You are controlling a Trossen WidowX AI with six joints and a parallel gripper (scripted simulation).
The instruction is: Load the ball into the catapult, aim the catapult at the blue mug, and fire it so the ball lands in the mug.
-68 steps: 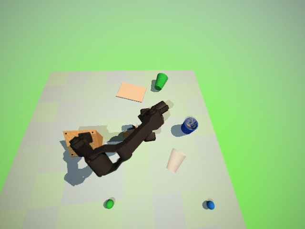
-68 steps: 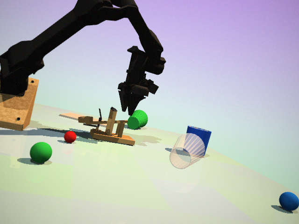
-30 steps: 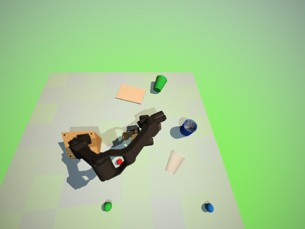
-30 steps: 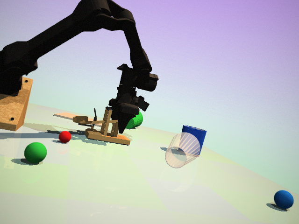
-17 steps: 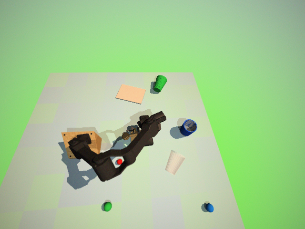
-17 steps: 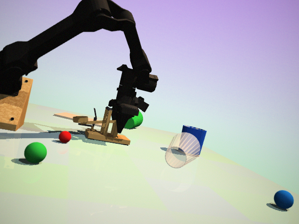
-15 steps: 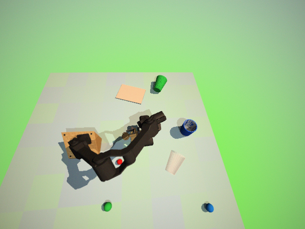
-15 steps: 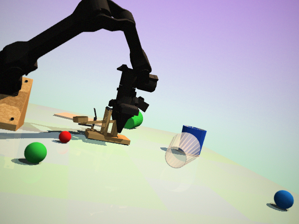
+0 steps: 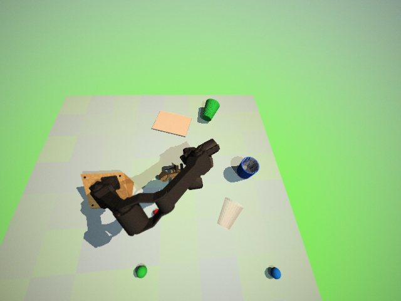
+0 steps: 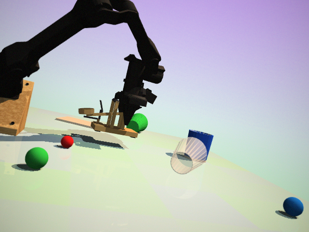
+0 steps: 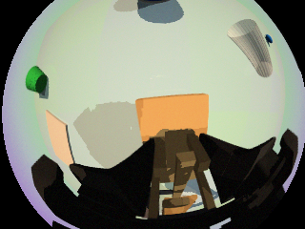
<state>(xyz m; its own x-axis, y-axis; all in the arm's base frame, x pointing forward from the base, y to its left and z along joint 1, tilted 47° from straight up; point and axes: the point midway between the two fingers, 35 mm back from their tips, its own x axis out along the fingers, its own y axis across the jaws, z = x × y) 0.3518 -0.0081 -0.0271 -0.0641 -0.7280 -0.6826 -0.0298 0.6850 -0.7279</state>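
Now: gripper tip 5 cm below the catapult frame and 5 cm past it. From my gripper tip the other things lie so: blue mug 29 cm ahead, 5 cm below; wooden catapult 7 cm behind, 2 cm to the left, 2 cm above; red ball 18 cm behind, 15 cm to the right, 6 cm below.
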